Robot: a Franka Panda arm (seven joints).
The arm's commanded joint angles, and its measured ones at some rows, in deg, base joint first. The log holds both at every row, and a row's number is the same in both.
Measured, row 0: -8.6, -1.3, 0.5, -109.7, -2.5, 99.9, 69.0
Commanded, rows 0 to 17: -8.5, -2.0, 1.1, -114.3, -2.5, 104.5, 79.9; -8.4, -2.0, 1.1, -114.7, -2.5, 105.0, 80.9; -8.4, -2.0, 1.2, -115.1, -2.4, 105.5, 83.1; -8.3, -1.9, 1.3, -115.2, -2.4, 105.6, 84.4; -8.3, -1.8, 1.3, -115.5, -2.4, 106.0, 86.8; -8.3, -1.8, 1.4, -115.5, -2.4, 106.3, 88.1; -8.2, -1.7, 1.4, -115.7, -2.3, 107.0, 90.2; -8.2, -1.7, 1.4, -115.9, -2.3, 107.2, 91.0; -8.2, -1.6, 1.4, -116.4, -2.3, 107.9, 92.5; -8.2, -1.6, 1.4, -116.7, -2.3, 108.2, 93.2; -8.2, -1.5, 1.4, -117.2, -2.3, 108.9, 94.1; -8.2, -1.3, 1.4, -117.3, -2.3, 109.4, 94.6; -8.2, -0.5, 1.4, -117.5, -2.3, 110.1, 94.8; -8.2, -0.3, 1.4, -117.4, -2.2, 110.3, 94.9; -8.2, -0.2, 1.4, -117.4, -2.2, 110.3, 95.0; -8.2, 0.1, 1.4, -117.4, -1.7, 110.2, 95.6; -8.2, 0.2, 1.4, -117.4, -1.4, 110.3, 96.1; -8.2, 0.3, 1.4, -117.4, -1.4, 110.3, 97.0
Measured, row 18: -8.1, -0.3, 1.1, -117.2, -2.2, 109.2, 94.4
